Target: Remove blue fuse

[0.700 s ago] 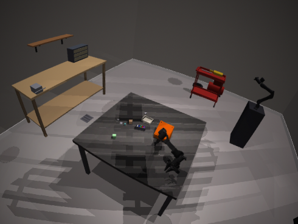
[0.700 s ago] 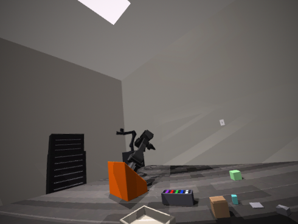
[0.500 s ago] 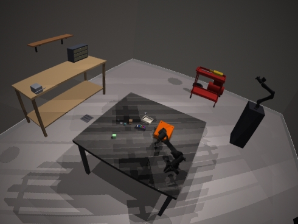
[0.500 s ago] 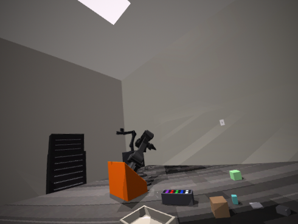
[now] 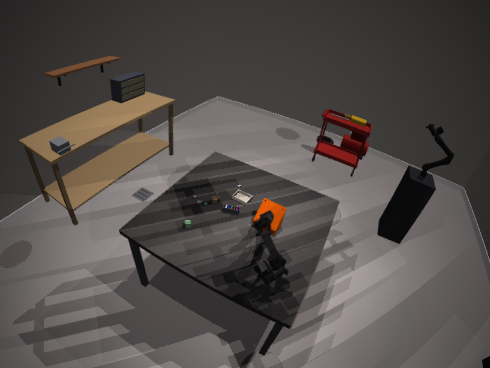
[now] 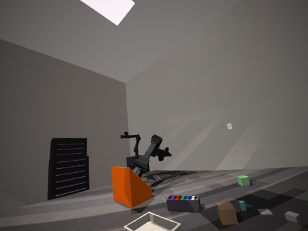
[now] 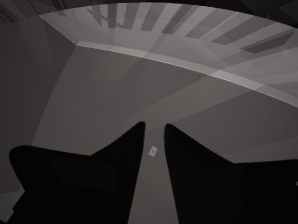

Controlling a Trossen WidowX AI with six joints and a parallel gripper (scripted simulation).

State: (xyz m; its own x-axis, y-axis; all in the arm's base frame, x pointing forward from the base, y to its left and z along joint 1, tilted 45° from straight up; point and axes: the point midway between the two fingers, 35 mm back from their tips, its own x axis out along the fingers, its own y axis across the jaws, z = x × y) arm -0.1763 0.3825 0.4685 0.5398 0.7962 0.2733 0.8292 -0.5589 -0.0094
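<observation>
Now: gripper tip 62 cm to the left of the blue fuse, 47 cm short of it and 13 cm above it. The rest, counted from my gripper tip: white tray 80 cm to the right, 45 cm ahead, 15 cm below.
</observation>
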